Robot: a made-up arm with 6 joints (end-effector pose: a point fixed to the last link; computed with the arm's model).
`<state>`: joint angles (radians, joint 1 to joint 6).
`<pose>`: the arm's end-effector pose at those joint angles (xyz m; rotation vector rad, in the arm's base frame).
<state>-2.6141 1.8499 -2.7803 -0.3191 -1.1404 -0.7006</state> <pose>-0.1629 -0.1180 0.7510 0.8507 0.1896 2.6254</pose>
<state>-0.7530 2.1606 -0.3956 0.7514 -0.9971 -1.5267</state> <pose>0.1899 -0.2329 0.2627 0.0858 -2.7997 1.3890</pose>
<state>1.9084 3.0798 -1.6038 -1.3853 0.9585 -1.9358</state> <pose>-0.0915 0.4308 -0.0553 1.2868 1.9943 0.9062</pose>
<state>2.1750 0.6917 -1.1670 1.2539 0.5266 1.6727</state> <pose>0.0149 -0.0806 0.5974 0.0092 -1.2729 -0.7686</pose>
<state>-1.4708 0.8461 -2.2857 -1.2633 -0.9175 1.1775</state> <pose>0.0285 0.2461 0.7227 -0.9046 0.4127 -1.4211</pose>
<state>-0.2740 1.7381 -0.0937 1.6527 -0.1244 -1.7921</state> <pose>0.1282 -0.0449 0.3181 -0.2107 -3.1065 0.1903</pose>
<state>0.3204 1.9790 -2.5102 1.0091 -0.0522 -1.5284</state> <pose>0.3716 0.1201 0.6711 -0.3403 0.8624 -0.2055</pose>
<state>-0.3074 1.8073 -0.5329 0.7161 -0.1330 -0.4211</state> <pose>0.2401 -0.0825 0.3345 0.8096 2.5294 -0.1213</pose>
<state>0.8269 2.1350 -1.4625 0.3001 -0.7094 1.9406</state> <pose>0.3303 0.3391 0.4078 1.3799 1.3967 2.1421</pose>
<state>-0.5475 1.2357 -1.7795 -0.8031 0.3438 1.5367</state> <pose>0.0877 -0.0734 0.7056 0.8878 0.8010 0.0449</pose>
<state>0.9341 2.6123 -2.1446 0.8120 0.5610 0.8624</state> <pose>0.3196 0.4778 0.2364 -0.6704 -2.6699 -1.2451</pose>
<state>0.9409 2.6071 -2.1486 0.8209 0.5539 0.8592</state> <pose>0.3167 0.4803 0.2407 -0.6647 -2.6624 -1.2672</pose>
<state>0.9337 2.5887 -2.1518 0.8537 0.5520 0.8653</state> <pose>0.3193 0.4780 0.2528 -0.7004 -2.6198 -1.3083</pose>
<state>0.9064 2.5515 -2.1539 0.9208 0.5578 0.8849</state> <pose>0.3292 0.4682 0.2762 -0.7890 -2.5231 -1.3743</pose>
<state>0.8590 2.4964 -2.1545 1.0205 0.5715 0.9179</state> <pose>0.3450 0.4494 0.3104 -0.9139 -2.3675 -1.4598</pose>
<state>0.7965 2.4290 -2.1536 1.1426 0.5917 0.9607</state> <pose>0.3629 0.4219 0.3516 -1.0416 -2.1639 -1.5523</pose>
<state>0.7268 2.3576 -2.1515 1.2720 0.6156 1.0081</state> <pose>0.3788 0.3885 0.3947 -1.1427 -1.9387 -1.6386</pose>
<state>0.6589 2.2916 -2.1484 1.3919 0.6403 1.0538</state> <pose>0.3899 0.3540 0.4338 -1.2045 -1.7266 -1.7080</pose>
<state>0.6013 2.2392 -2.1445 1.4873 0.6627 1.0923</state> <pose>0.3964 0.3240 0.4639 -1.2333 -1.5579 -1.7552</pose>
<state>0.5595 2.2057 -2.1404 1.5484 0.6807 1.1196</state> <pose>0.4000 0.3025 0.4825 -1.2449 -1.4495 -1.7805</pose>
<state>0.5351 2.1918 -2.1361 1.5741 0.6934 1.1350</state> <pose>0.4028 0.2908 0.4896 -1.2530 -1.4009 -1.7865</pose>
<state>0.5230 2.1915 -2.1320 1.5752 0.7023 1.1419</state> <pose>0.4057 0.2862 0.4889 -1.2625 -1.3930 -1.7803</pose>
